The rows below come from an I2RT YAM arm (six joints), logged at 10 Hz.
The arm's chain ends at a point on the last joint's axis. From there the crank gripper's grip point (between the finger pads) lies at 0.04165 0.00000 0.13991 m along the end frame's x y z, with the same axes.
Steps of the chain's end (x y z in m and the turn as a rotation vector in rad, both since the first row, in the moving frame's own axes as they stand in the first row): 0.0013, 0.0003, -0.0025, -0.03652, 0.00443, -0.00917; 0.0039, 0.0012, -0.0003, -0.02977, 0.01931, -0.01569; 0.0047, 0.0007, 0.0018, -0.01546, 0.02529, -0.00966; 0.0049, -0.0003, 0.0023, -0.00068, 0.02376, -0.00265; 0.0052, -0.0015, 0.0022, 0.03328, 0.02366, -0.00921; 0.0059, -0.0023, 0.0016, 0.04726, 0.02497, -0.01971; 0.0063, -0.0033, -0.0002, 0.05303, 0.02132, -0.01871; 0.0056, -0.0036, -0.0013, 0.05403, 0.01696, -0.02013; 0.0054, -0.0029, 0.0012, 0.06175, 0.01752, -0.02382; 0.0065, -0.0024, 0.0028, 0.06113, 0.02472, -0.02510; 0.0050, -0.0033, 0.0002, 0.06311, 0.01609, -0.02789
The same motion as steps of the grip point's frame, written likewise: 0.0019, 0.0050, -0.0028, -0.03652, 0.00443, -0.00917; 0.0066, 0.0047, -0.0012, -0.02977, 0.01931, -0.01569; 0.0082, 0.0024, 0.0007, -0.01546, 0.02529, -0.00966; 0.0082, -0.0003, 0.0013, -0.00068, 0.02376, -0.00265; 0.0085, -0.0065, 0.0011, 0.03328, 0.02366, -0.00921; 0.0093, -0.0097, 0.0003, 0.04726, 0.02497, -0.01971; 0.0092, -0.0115, -0.0013, 0.05303, 0.02132, -0.01871; 0.0079, -0.0120, -0.0023, 0.05403, 0.01696, -0.02013; 0.0077, -0.0125, 0.0002, 0.06175, 0.01752, -0.02382; 0.0098, -0.0120, 0.0014, 0.06113, 0.02472, -0.02510; 0.0071, -0.0133, -0.0008, 0.06311, 0.01609, -0.02789
